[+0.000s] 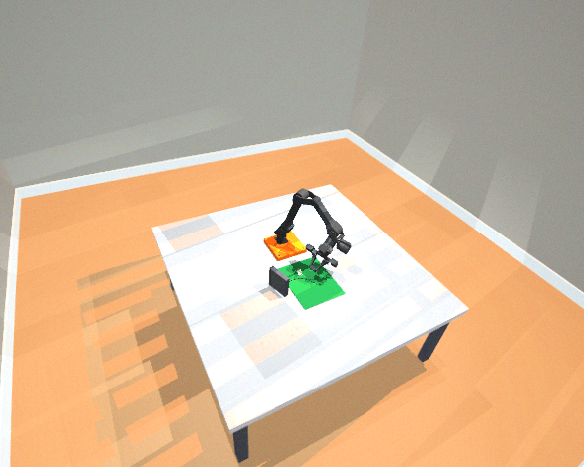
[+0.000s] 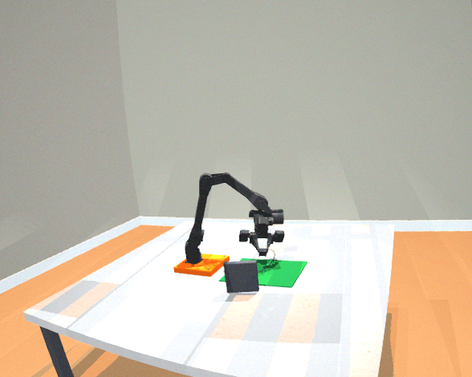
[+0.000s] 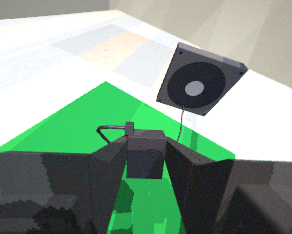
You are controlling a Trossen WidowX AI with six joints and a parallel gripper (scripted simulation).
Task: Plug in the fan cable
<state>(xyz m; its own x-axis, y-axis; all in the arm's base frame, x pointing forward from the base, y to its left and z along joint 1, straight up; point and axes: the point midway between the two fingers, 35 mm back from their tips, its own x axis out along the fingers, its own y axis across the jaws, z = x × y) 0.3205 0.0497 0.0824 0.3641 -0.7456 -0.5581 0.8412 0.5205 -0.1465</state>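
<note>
The green board is 100 mm below my gripper tip. The rest, counted from my gripper tip: pale header 90 mm below, 70 mm behind, 30 mm to the right; dark grey fan 170 mm to the right, 30 mm below, 10 mm behind; fan plug 10 mm to the left, 10 mm below, 10 mm behind.
</note>
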